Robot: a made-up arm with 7 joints. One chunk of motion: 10 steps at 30 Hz.
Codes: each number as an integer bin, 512 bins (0 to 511) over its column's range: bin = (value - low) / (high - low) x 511, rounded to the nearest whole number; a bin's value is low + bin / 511 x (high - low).
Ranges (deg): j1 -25..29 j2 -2..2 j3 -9..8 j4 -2..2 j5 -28..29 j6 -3..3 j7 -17..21
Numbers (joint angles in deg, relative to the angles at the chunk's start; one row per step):
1: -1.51 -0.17 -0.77 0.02 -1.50 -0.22 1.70
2: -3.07 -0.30 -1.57 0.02 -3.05 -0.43 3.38
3: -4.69 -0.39 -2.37 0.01 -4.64 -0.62 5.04
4: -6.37 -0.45 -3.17 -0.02 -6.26 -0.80 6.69
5: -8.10 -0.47 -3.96 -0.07 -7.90 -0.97 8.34
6: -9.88 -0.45 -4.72 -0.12 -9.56 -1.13 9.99
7: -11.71 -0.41 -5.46 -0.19 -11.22 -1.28 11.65
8: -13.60 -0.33 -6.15 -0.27 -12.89 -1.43 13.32
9: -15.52 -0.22 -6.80 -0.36 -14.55 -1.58 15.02
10: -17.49 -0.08 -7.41 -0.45 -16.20 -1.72 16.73
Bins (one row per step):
1: 222 234 247 258 238 237 251
2: 208 217 223 258 224 219 274
3: 192 206 199 257 209 203 296
4: 176 198 175 253 195 187 319
5: 160 195 151 247 180 173 341
6: 143 198 129 240 165 159 363
7: 126 203 106 231 150 146 385
8: 108 213 86 221 135 134 408
9: 90 227 66 210 121 121 431
10: 71 245 48 198 106 109 454

